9 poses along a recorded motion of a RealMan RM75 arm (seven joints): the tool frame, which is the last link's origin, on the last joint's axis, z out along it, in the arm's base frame.
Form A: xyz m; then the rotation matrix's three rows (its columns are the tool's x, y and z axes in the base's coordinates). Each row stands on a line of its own.
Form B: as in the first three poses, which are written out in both.
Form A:
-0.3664 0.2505 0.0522
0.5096 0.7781 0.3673
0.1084 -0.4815 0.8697
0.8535 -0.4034 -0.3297
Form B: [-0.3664 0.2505 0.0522 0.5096 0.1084 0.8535 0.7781 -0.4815 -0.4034]
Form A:
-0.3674 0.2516 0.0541
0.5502 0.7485 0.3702
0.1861 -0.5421 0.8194
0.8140 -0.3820 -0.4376
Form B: [-0.3674 0.2516 0.0541 0.5502 0.1861 0.8140 0.7485 -0.5421 -0.3820]
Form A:
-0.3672 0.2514 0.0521
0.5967 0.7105 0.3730
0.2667 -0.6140 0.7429
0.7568 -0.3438 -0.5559
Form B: [-0.3672 0.2514 0.0521 0.5967 0.2667 0.7568 0.7105 -0.6140 -0.3438]
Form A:
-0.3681 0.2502 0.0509
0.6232 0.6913 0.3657
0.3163 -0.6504 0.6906
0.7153 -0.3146 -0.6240
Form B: [-0.3681 0.2502 0.0509 0.6232 0.3163 0.7153 0.6913 -0.6504 -0.3146]
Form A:
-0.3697 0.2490 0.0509
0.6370 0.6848 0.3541
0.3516 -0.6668 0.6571
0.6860 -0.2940 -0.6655
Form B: [-0.3697 0.2490 0.0509 0.6370 0.3516 0.6860 0.6848 -0.6668 -0.2940]
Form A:
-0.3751 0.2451 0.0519
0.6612 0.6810 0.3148
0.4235 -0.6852 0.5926
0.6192 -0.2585 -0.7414
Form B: [-0.3751 0.2451 0.0519 0.6612 0.4235 0.6192 0.6810 -0.6852 -0.2585]
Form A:
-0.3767 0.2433 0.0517
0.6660 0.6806 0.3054
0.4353 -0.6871 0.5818
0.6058 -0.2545 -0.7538
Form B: [-0.3767 0.2433 0.0517 0.6660 0.4353 0.6058 0.6806 -0.6871 -0.2545]
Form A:
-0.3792 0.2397 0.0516
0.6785 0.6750 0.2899
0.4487 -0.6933 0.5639
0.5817 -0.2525 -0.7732
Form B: [-0.3792 0.2397 0.0516 0.6785 0.4487 0.5817 0.6750 -0.6933 -0.2525]
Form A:
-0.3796 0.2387 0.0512
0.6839 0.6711 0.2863
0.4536 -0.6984 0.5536
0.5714 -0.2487 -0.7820
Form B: [-0.3796 0.2387 0.0512 0.6839 0.4536 0.5714 0.6711 -0.6984 -0.2487]
